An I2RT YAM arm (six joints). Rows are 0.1 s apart.
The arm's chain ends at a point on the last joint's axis. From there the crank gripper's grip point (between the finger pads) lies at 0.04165 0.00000 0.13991 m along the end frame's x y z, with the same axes.
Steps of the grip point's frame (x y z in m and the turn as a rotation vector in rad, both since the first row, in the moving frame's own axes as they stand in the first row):
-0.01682 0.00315 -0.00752 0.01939 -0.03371 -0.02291
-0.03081 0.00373 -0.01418 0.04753 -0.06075 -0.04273
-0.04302 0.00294 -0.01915 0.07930 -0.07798 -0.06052
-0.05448 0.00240 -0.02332 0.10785 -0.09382 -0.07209
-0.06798 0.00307 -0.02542 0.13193 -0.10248 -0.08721
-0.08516 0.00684 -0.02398 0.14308 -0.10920 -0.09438
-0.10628 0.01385 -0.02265 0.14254 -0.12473 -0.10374
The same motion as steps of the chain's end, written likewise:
-0.01204 0.00678 -0.00881 0.01939 -0.03371 -0.02291
-0.02206 0.01203 -0.01625 0.04753 -0.06075 -0.04273
-0.03160 0.01632 -0.02143 0.07930 -0.07798 -0.06052
-0.04058 0.02015 -0.02562 0.10785 -0.09382 -0.07209
-0.05255 0.02469 -0.02748 0.13193 -0.10248 -0.08721
-0.06861 0.03023 -0.02596 0.14308 -0.10920 -0.09438
-0.08739 0.03739 -0.02500 0.14254 -0.12473 -0.10374

